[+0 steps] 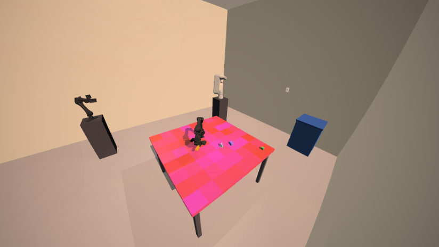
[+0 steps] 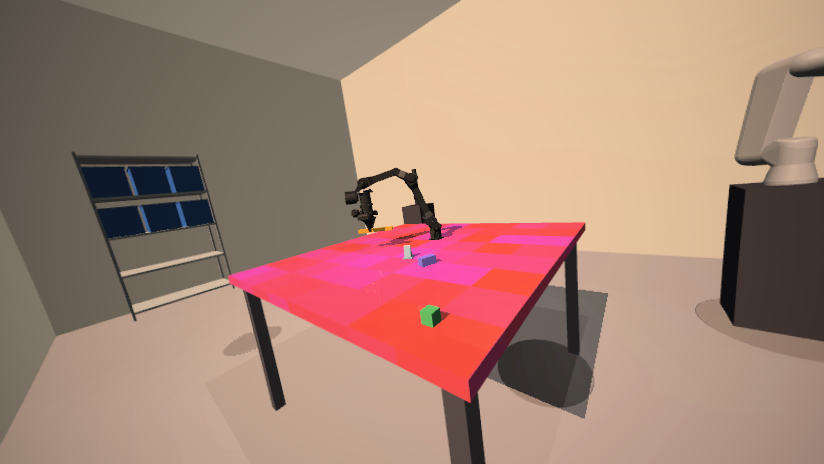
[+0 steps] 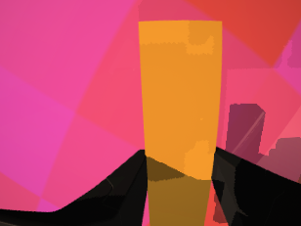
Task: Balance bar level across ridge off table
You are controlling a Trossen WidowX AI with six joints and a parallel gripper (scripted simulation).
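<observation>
The purple block is 120 mm ahead of my gripper tip, 460 mm to the left of it and 90 mm below it. From my gripper tip the other things lie so: green cube (460 mm ahead, 720 mm to the left, 90 mm below); then orange bar (20 mm behind, 20 mm to the left).
</observation>
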